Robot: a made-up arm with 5 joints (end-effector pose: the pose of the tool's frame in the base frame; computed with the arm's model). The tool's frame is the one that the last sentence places.
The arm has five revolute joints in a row. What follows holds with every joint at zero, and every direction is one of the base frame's. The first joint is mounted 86 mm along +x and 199 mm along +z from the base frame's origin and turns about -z. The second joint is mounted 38 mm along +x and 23 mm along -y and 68 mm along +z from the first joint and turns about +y. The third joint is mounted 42 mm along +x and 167 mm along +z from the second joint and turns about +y. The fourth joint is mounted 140 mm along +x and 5 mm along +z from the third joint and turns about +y. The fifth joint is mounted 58 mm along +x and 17 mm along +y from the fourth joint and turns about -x. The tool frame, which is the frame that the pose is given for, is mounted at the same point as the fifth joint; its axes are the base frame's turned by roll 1.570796, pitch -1.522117 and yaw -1.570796 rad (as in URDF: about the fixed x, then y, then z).
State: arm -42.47 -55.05 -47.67 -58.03 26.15
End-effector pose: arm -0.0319 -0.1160 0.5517 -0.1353 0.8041 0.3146 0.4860
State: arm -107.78 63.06 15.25 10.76 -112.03
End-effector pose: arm 0.0184 0.2305 0.1111 0.0076 0.0029 -0.0614 0.9981
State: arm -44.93 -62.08 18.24 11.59 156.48
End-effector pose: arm 0.1304 0.0358 0.5138 0.7118 0.5100 -0.4765 0.0781
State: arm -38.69 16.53 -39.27 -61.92 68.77
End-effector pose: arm 0.2914 0.1568 0.5316 -0.2357 -0.9707 0.0369 0.0285
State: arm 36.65 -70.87 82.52 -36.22 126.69
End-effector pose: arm 0.1505 -0.0555 0.3622 -0.8293 -0.1421 0.3729 0.3912
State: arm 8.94 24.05 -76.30 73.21 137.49
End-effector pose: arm 0.3620 -0.0495 0.4954 -0.5384 -0.1768 0.7333 0.3756
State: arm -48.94 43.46 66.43 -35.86 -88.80
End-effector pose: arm 0.1932 0.1140 0.1702 0.1308 -0.0469 -0.3601 0.9225
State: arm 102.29 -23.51 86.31 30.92 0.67
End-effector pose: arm 0.0643 -0.0716 0.2568 0.0249 0.0208 -0.7898 0.6125
